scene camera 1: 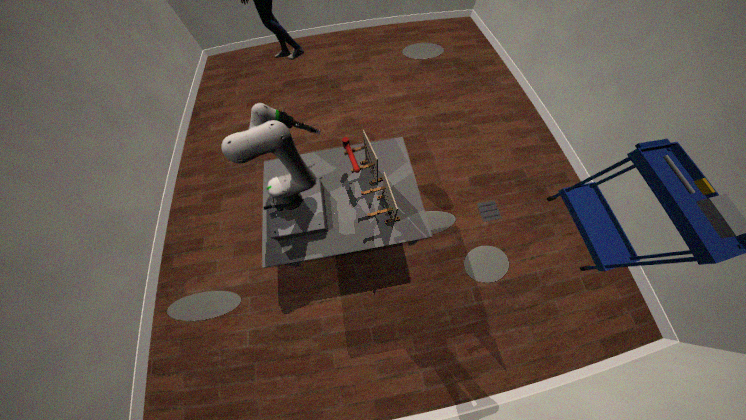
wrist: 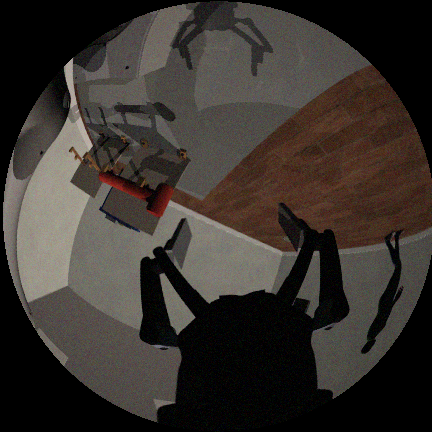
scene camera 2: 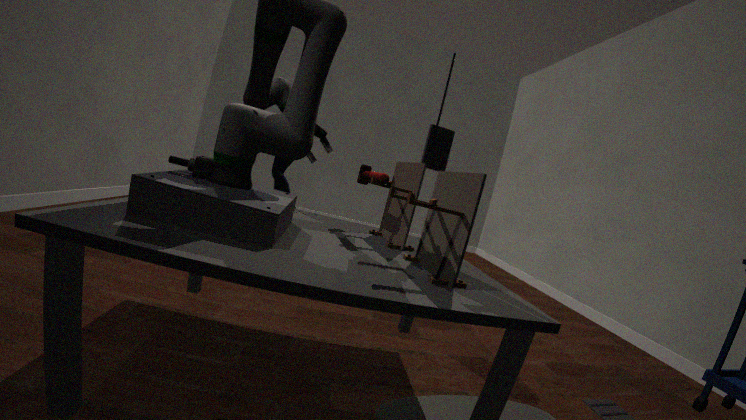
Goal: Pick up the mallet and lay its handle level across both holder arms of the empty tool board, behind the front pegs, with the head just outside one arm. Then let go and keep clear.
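Observation:
The red mallet lies across the two orange arms of the farther tool board, its head just outside that board's far arm. The empty tool board stands beside it; its two pegged arms bear nothing. My gripper is wide open and empty. It hangs in the air on the robot's side of the mallet's head, apart from it. In the wrist view the mallet is left of the fingers.
Both boards and the robot's base stand on the grey table. A dark box hangs on a rod behind the boards. A blue cart stands off to the right. A person is beyond the table.

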